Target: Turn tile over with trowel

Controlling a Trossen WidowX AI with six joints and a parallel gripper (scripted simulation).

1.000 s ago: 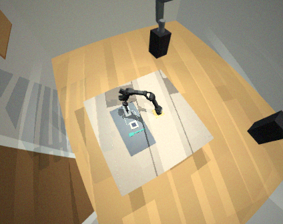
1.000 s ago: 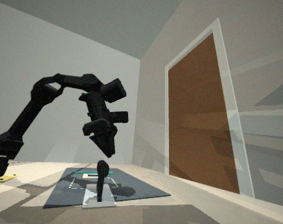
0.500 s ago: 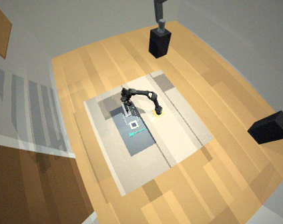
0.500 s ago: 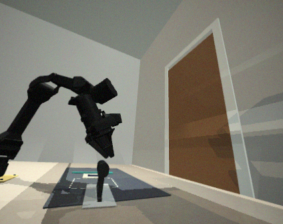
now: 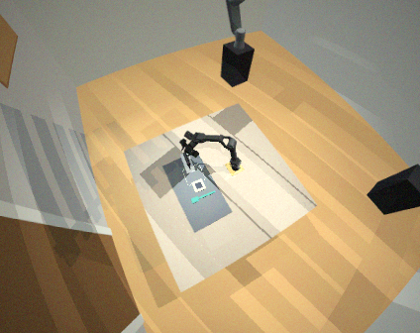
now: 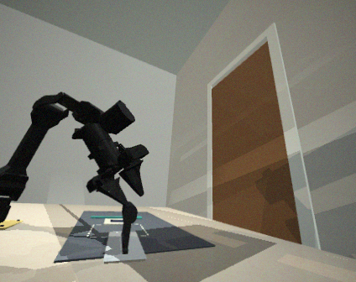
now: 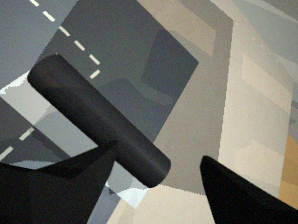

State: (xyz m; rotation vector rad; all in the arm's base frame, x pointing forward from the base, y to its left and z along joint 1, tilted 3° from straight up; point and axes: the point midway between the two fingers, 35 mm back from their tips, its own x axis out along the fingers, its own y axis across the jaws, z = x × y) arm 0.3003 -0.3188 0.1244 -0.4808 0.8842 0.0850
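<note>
My gripper tip is 38 cm to the right of the green trowel, 10 cm above it and 8 cm short of it. From my gripper tip the other things lie so: tile 28 cm to the left, 10 cm below, 4 cm ahead; grey mat 28 cm to the left, 12 cm below, 7 cm ahead.
</note>
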